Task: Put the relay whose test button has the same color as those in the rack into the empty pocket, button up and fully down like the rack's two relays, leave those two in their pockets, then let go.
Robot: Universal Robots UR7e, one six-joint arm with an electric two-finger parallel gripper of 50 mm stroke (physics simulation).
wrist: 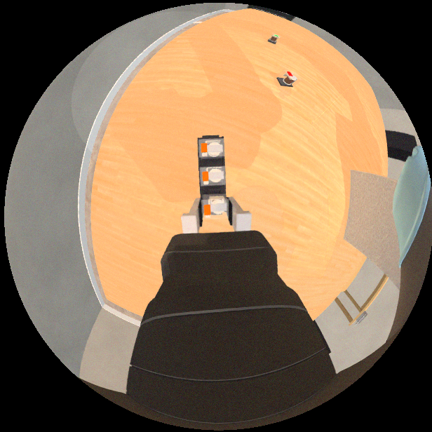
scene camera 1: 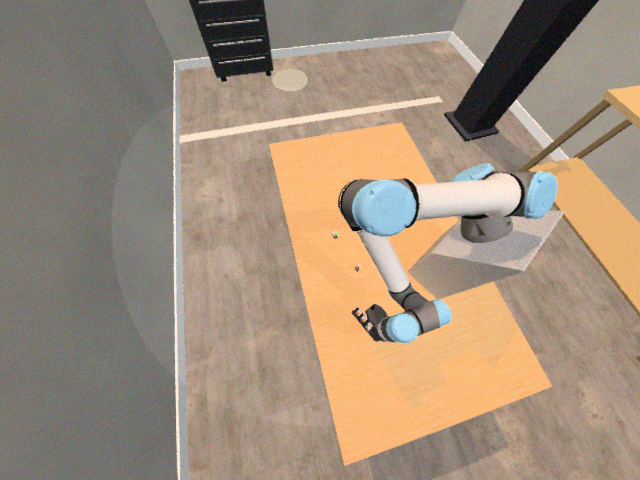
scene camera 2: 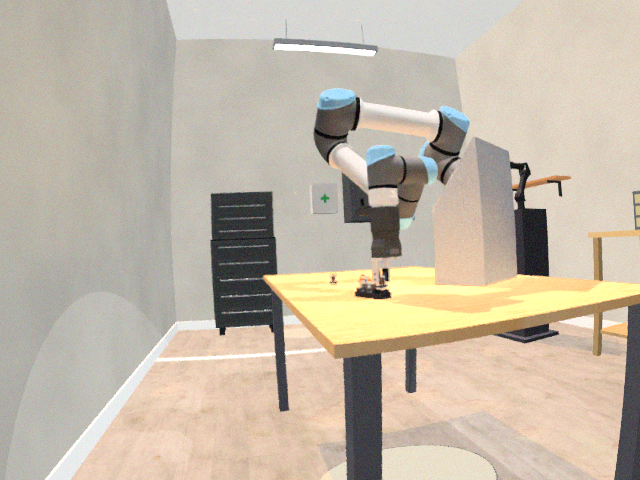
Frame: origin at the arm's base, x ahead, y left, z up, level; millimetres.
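Seen in the pictures: gripper, fingertip midpoint: [scene camera 1: 370,326] [scene camera 2: 381,282]; arm's base at its link origin: [scene camera 1: 486,229] [scene camera 2: 471,185].
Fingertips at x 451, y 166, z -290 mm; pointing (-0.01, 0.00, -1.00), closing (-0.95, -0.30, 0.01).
Note:
Pixels of each thing's top centre, then the offset from my fingertips to it. Level surfaces: height alone.
- black rack at its top centre: [scene camera 2: 372,288] [scene camera 1: 363,319] dz -19, dx +12, dy -34 mm
- relay with a red button, top centre: [scene camera 1: 359,266] dz +2, dx -56, dy -251 mm
- green button at its top centre: [scene camera 2: 333,272] [scene camera 1: 335,232] dz +2, dx -13, dy -442 mm
- table at its surface level: dz -42 mm
The black rack [scene camera 1: 355,310] [scene camera 2: 364,295] [wrist: 212,189] stands on the table. Two relays with orange buttons, the far one [wrist: 213,148] and the middle one [wrist: 214,176], sit upright in its pockets. My gripper [scene camera 2: 381,279] [wrist: 214,205] is shut on a third relay [wrist: 217,206] with an orange button, button up. This relay is at the rack's near-end pocket, in line with the other two, and looks about level with them in the wrist view. Its lower part and the pocket under it are hidden, so I cannot tell if it is fully down.
A relay with a red button [scene camera 1: 357,268] [wrist: 289,78] and one with a green button [scene camera 1: 334,235] [wrist: 273,39] stand on the table [scene camera 1: 429,372] [scene camera 2: 439,325] [wrist: 160,240] beyond the rack. The arm's grey pedestal [scene camera 1: 480,263] [scene camera 2: 465,232] [wrist: 372,215] stands to the right.

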